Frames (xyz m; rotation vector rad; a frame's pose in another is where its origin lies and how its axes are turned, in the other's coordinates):
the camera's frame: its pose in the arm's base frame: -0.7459 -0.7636 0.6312 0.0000 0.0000 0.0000
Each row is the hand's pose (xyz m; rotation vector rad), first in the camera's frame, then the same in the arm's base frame.
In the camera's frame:
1: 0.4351 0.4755 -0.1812 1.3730 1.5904 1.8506
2: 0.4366 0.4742 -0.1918 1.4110 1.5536 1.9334
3: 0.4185 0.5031 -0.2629 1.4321 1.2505 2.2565
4: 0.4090 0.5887 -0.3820 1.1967 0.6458 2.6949
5: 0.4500 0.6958 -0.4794 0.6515 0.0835 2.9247
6: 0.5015 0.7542 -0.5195 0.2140 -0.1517 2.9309
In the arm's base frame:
1: -0.3108 -0.2881 0.4500 1.3730 1.5904 1.8506
2: -0.3093 -0.2894 0.4394 1.4110 1.5536 1.9334
3: -0.3274 -0.2605 0.3683 1.4321 1.2505 2.2565
4: -0.3369 -0.1749 0.2492 1.1967 0.6458 2.6949
5: -0.2959 -0.0678 0.1518 0.6515 0.0835 2.9247
6: -0.2444 -0.0094 0.1117 0.2140 -0.1517 2.9309

